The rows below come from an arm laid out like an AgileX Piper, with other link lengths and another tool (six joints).
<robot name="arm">
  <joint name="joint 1" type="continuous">
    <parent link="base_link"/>
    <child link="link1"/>
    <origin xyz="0 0 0.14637"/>
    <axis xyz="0 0 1"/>
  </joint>
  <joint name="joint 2" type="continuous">
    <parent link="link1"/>
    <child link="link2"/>
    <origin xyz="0 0 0"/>
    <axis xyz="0 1 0"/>
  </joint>
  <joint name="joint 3" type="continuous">
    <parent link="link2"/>
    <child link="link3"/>
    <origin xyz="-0.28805 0 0.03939"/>
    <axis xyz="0 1 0"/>
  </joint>
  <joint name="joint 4" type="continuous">
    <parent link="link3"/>
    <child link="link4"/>
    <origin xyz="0.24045 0 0.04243"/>
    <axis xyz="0.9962 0 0.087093"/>
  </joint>
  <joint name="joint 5" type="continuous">
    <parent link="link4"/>
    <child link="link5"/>
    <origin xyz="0 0 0"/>
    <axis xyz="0 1 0"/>
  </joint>
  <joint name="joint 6" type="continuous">
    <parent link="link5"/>
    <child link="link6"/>
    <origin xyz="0.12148 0 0.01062"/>
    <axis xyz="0.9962 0 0.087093"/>
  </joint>
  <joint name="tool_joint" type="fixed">
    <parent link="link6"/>
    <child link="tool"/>
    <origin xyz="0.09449 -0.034 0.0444" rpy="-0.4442 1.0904 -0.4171"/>
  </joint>
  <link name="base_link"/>
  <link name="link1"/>
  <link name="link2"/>
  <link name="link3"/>
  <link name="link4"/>
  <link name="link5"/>
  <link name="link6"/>
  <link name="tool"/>
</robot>
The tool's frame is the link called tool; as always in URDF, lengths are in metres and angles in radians. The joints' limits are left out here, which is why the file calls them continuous.
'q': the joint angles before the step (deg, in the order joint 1, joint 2, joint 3, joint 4, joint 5, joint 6). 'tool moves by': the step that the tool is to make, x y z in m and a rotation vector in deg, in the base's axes. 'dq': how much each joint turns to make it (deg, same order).
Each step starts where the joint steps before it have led.
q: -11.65, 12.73, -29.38, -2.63, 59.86, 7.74
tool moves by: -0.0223, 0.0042, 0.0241, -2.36, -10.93, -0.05
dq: 0.03, -11.36, 0.11, -0.14, 0.07, 0.02
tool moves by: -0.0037, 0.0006, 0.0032, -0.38, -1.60, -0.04
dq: -0.03, -1.67, 0.01, -0.04, 0.01, -0.02
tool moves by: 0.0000, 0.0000, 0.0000, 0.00, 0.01, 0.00
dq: 0.00, 0.01, -0.01, 0.00, 0.01, 0.00
